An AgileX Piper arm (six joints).
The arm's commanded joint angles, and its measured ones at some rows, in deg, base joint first. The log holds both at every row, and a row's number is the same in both.
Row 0, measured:
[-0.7 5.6 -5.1 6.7 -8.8 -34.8]
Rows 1 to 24, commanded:
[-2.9 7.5 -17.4 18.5 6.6 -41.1]
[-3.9 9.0 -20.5 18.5 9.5 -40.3]
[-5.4 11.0 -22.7 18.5 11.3 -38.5]
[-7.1 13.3 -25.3 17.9 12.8 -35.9]
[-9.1 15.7 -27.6 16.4 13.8 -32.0]
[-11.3 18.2 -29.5 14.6 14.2 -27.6]
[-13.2 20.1 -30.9 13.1 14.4 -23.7]
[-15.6 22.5 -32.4 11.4 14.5 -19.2]
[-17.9 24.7 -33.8 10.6 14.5 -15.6]
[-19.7 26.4 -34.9 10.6 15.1 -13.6]
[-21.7 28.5 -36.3 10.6 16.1 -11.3]
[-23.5 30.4 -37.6 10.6 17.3 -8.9]
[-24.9 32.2 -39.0 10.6 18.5 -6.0]
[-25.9 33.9 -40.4 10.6 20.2 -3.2]
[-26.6 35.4 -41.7 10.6 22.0 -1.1]
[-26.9 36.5 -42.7 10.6 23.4 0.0]
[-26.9 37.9 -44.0 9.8 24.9 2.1]
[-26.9 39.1 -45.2 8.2 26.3 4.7]
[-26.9 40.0 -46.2 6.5 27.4 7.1]
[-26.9 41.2 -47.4 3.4 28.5 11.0]
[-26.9 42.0 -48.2 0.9 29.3 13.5]
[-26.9 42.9 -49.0 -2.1 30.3 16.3]
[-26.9 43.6 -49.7 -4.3 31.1 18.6]
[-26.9 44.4 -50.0 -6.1 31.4 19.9]
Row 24, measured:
[-26.5 41.7 -47.7 2.2 28.4 11.1]
